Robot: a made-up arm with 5 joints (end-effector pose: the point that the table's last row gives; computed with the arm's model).
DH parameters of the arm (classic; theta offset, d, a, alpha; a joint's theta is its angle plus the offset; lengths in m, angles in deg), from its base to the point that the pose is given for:
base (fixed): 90 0.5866 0.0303 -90
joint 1: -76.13 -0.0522 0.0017 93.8
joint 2: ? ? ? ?
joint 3: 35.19 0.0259 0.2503 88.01
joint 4: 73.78 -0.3 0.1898 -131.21
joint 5: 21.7 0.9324 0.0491 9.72
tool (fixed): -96.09 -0.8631 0 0
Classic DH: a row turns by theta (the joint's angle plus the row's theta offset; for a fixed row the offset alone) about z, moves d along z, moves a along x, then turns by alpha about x.
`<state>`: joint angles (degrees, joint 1 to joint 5).
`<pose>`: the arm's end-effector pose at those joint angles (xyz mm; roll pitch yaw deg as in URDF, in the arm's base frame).
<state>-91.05 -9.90 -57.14 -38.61 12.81</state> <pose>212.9 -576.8 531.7 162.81 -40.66 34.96</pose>
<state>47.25 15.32 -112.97 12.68 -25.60</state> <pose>140.1 713.9 652.5 5.11 10.20 -81.80</pose>
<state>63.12 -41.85 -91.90 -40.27 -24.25</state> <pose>601.3 520.4 432.3 -49.85 16.07 -110.29</pose>
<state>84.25 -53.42 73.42 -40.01 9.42</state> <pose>-321.1 -287.9 801.7 113.90 -18.38 -2.42</pose>
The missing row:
joint 2: 0 -0.0917 0.0571 86.2
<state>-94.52 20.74 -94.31 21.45 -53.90</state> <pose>151.0 -579.8 733.3 -168.15 2.70 107.77</pose>
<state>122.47 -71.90 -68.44 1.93 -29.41</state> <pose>702.5 63.6 672.5 35.93 3.70 -155.67</pose>
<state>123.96 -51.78 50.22 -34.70 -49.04</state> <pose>-89.5 141.6 1138.7 59.85 52.82 -32.28</pose>
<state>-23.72 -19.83 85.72 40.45 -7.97</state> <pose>90.0 264.2 120.1 -44.33 -72.26 -24.74</pose>
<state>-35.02 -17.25 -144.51 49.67 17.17</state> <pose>308.3 314.5 1086.6 14.83 51.35 -81.72</pose>
